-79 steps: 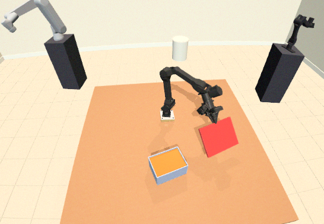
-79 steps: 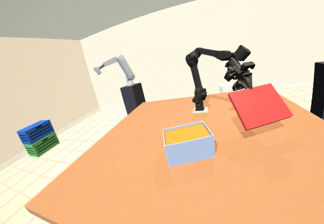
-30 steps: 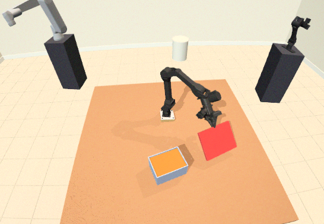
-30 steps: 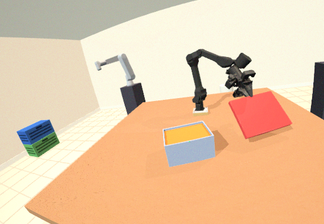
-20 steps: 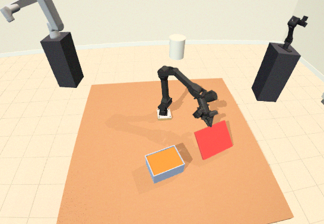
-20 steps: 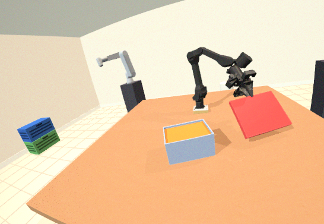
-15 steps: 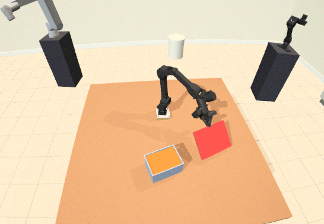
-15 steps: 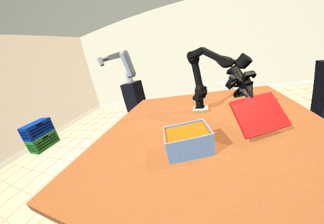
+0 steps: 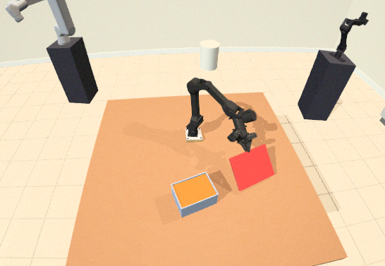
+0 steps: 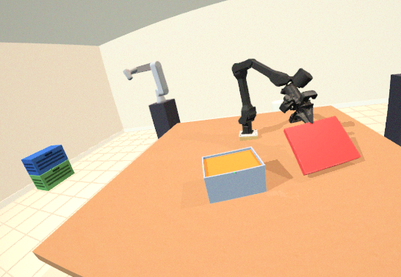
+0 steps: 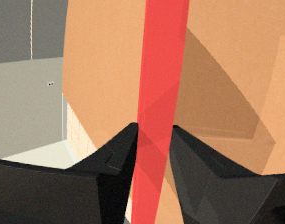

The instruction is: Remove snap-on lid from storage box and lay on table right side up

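My gripper tip is 60 mm short of the red lid, 50 mm above it and 30 mm to the right of it. From my gripper tip the other things lie so: grey-blue storage box (280 mm to the right, 220 mm ahead, 90 mm below).
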